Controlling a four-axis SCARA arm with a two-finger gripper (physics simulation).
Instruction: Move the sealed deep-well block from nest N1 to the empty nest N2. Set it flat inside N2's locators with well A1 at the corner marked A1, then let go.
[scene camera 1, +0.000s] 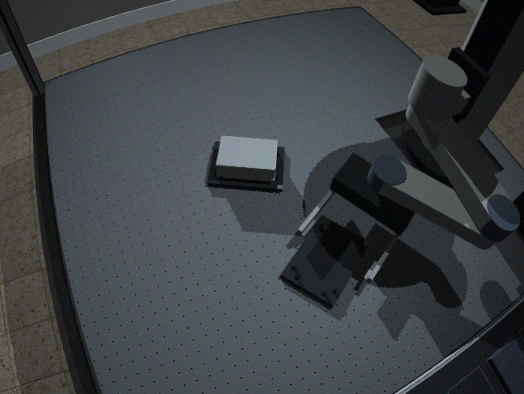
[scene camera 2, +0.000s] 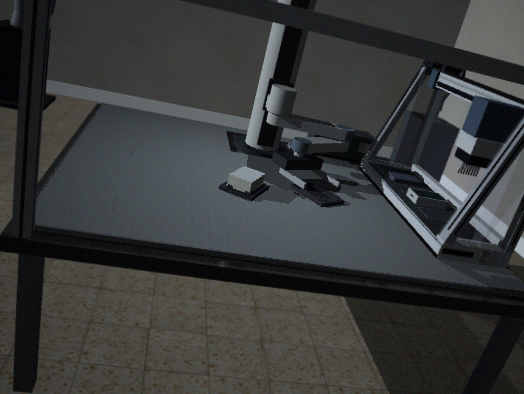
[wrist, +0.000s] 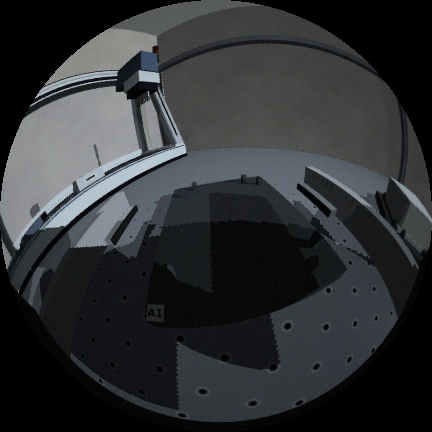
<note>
My gripper (scene camera 1: 334, 256) carries nothing. Also in view: a pale grey block (scene camera 1: 241, 158).
The pale grey block also shows in scene camera 2 (scene camera 2: 244, 179).
</note>
